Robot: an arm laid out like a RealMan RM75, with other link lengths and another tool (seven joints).
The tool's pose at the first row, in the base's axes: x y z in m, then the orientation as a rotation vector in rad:
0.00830, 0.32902, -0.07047, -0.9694, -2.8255, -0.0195
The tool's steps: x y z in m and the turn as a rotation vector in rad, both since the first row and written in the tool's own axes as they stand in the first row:
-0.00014, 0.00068, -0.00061, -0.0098, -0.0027, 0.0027
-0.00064, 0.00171, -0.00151, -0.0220, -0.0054, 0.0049
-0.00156, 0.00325, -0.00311, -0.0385, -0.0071, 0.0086
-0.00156, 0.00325, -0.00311, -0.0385, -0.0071, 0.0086
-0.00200, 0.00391, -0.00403, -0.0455, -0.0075, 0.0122
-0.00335, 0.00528, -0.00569, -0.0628, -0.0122, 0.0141
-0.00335, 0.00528, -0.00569, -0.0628, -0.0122, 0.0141
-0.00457, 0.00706, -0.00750, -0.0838, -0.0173, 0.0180
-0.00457, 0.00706, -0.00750, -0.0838, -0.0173, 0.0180
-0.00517, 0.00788, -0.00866, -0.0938, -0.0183, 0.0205
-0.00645, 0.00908, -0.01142, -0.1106, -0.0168, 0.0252
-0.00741, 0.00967, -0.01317, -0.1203, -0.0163, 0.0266
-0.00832, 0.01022, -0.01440, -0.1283, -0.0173, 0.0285
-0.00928, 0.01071, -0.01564, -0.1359, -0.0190, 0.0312
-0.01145, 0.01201, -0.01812, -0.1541, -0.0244, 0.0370
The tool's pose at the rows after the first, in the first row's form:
0.00891, 0.32943, -0.06991, -0.9760, -2.8292, -0.0318
0.01006, 0.32989, -0.06914, -0.9824, -2.8336, -0.0476
0.01194, 0.33045, -0.06775, -0.9915, -2.8373, -0.0698
0.01194, 0.33045, -0.06775, -0.9915, -2.8373, -0.0698
0.01282, 0.33064, -0.06693, -0.9981, -2.8376, -0.0792
0.01494, 0.33080, -0.06555, -1.0057, -2.8449, -0.1016
0.01494, 0.33080, -0.06555, -1.0057, -2.8449, -0.1016
0.01723, 0.33135, -0.06401, -1.0169, -2.8522, -0.1290
0.01723, 0.33135, -0.06401, -1.0169, -2.8522, -0.1290
0.01837, 0.33156, -0.06298, -1.0227, -2.8539, -0.1427
0.02049, 0.33156, -0.06049, -1.0322, -2.8535, -0.1672
0.02184, 0.33133, -0.05893, -1.0359, -2.8541, -0.1813
0.02306, 0.33114, -0.05787, -1.0405, -2.8556, -0.1922
0.02428, 0.33086, -0.05681, -1.0463, -2.8571, -0.2022
0.02712, 0.33041, -0.05473, -1.0596, -2.8622, -0.2257

